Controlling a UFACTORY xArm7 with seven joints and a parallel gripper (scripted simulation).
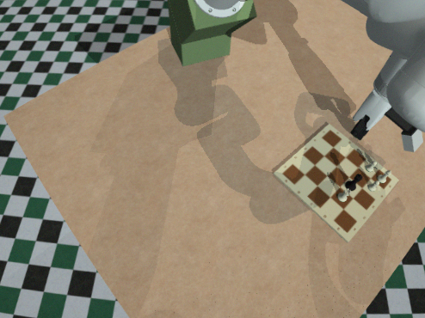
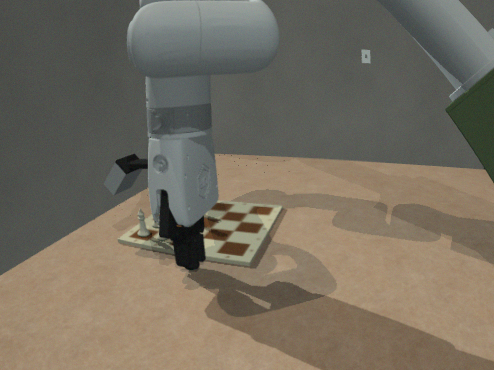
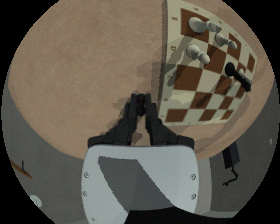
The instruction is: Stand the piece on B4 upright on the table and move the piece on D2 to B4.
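My gripper is now 10 mm above the black pawn. Round my hand: chessboard: 20 mm ahead, 140 mm to the right, 30 mm below; white rook-like piece: 50 mm ahead, 180 mm to the right, 10 mm below; black piece: 50 mm ahead, 140 mm to the right.
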